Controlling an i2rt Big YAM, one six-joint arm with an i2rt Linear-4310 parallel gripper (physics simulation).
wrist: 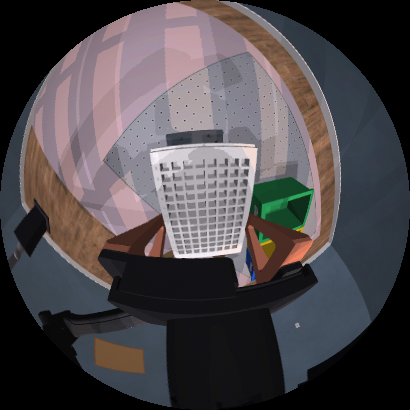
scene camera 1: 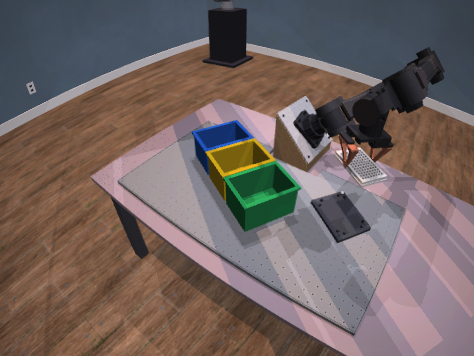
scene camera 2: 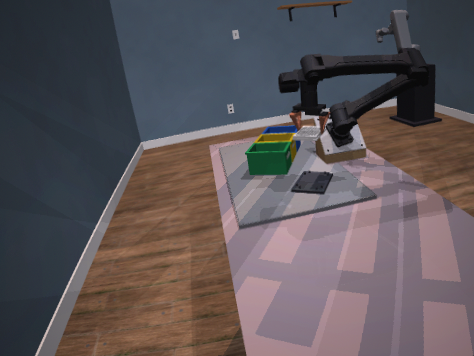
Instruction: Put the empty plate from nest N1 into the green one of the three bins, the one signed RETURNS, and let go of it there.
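Where they show: gripper, fingertip midpoint: (wrist: 205,217) (scene camera 1: 358,164) (scene camera 2: 310,133); arm's base at its link origin: (scene camera 1: 307,129) (scene camera 2: 339,133).
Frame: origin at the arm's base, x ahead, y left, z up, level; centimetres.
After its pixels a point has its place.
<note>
My gripper (scene camera 1: 361,161) @(y 21.8, x 23.5, z 9.9 cm) (scene camera 2: 310,131) @(y 21.8, x 23.5, z 9.9 cm) (wrist: 205,217) @(y 21.8, x 23.5, z 9.9 cm) is shut on the white empty plate (scene camera 1: 369,169) @(y 25.0, x 25.2, z 11.0 cm) (scene camera 2: 307,132) @(y 23.0, x 25.1, z 10.8 cm) (wrist: 205,200) @(y 23.8, x 25.1, z 10.9 cm), with an orange finger at each long side. The plate is held in the air, roughly level, its grid of wells facing up. The dark nest (scene camera 1: 340,215) @(y 21.9, x 24.6, z -8.3 cm) (scene camera 2: 312,182) @(y 23.4, x 24.8, z -8.3 cm) (wrist: 195,136) @(y 26.9, x 28.4, z -8.3 cm) lies on the grey board with no plate on it. The open-topped green bin (scene camera 1: 270,212) @(y 4.4, x 36.7, z -5.4 cm) (scene camera 2: 268,162) @(y 5.0, x 35.7, z -4.1 cm) (wrist: 280,187) @(y 4.5, x 36.5, z -4.7 cm) stands on the board, apart from the plate. Its inside looks empty in scene camera 1. The RETURNS sign is not readable.
The yellow bin (scene camera 1: 240,157) @(y -14.6, x 21.3, z -4.8 cm) (scene camera 2: 275,137) @(y -16.8, x 24.8, z -1.1 cm) and the blue bin (scene camera 1: 222,134) @(y -26.0, x 14.9, z -3.3 cm) (scene camera 2: 280,130) @(y -28.0, x 18.3, z -1.5 cm) stand in a row behind the green one. The arm's wedge-shaped base (scene camera 1: 290,145) @(y -2.6, x 8.9, z -2.7 cm) (scene camera 2: 342,153) @(y 5.7, x 1.9, z -7.2 cm) stands beside the bins. The perforated grey board (scene camera 1: 300,280) @(y 20.1, x 49.2, z -9.5 cm) (scene camera 2: 260,212) @(y 32.9, x 47.9, z -9.5 cm) lies on the pink table.
</note>
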